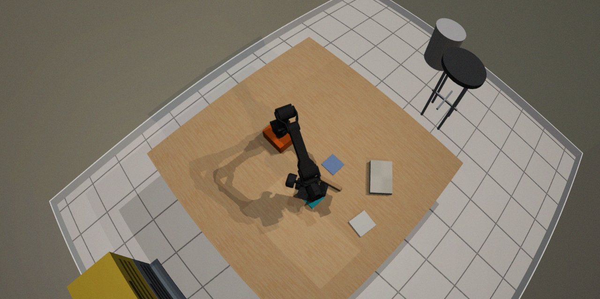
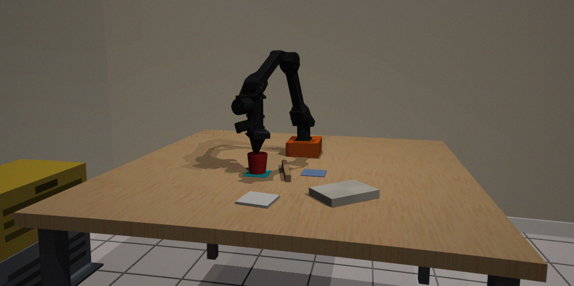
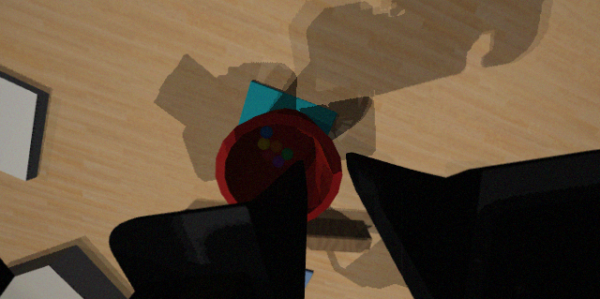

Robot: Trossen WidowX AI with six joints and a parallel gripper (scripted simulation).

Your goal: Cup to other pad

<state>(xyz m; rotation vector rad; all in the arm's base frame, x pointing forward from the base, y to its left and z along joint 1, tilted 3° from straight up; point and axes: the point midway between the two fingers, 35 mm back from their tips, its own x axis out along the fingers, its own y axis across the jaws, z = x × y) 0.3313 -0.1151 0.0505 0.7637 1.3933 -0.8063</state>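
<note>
Now: gripper tip 30 mm above the red cup, 20 mm short of it and 10 mm to the right of it. The rest, counted from my gripper tip: low wooden bar (120 mm to the left, 70 mm below); blue pad (220 mm to the left, 80 mm below, 30 mm behind); teal pad (80 mm below, 30 mm ahead, 20 mm to the left).
</note>
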